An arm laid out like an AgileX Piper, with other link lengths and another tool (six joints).
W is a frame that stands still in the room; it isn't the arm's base.
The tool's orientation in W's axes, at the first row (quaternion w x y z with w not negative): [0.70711, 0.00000, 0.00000, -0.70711]
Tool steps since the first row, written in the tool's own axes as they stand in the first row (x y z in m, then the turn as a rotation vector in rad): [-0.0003, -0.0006, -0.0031, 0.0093, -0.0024, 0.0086]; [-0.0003, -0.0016, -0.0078, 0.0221, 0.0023, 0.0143]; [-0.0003, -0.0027, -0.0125, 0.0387, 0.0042, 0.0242]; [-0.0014, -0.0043, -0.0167, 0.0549, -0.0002, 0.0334]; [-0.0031, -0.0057, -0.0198, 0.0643, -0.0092, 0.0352]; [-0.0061, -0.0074, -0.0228, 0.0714, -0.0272, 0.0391]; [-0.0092, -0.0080, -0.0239, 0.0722, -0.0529, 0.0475]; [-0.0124, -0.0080, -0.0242, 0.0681, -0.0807, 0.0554]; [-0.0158, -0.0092, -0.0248, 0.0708, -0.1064, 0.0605]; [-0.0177, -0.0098, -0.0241, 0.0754, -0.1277, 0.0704]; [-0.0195, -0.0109, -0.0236, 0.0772, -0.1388, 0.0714]
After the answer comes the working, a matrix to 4 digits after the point.
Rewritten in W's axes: [-0.0006, 0.0003, -0.0031, -0.0024, -0.0093, 0.0086]; [-0.0016, 0.0003, -0.0078, 0.0023, -0.0221, 0.0143]; [-0.0027, 0.0003, -0.0125, 0.0042, -0.0387, 0.0242]; [-0.0043, 0.0014, -0.0167, -0.0002, -0.0549, 0.0334]; [-0.0057, 0.0031, -0.0198, -0.0092, -0.0643, 0.0352]; [-0.0074, 0.0061, -0.0228, -0.0272, -0.0714, 0.0391]; [-0.0080, 0.0092, -0.0239, -0.0529, -0.0722, 0.0475]; [-0.0080, 0.0124, -0.0242, -0.0807, -0.0681, 0.0554]; [-0.0092, 0.0158, -0.0248, -0.1064, -0.0708, 0.0605]; [-0.0098, 0.0177, -0.0241, -0.1277, -0.0754, 0.0704]; [-0.0109, 0.0195, -0.0236, -0.1388, -0.0772, 0.0714]
The tool's axes in the first row as the columns of a matrix, in W's axes (rounded; the answer above uses it unrounded):
[0.0000, 1.0000, 0.0000]
[-1.0000, 0.0000, 0.0000]
[0.0000, 0.0000, 1.0000]

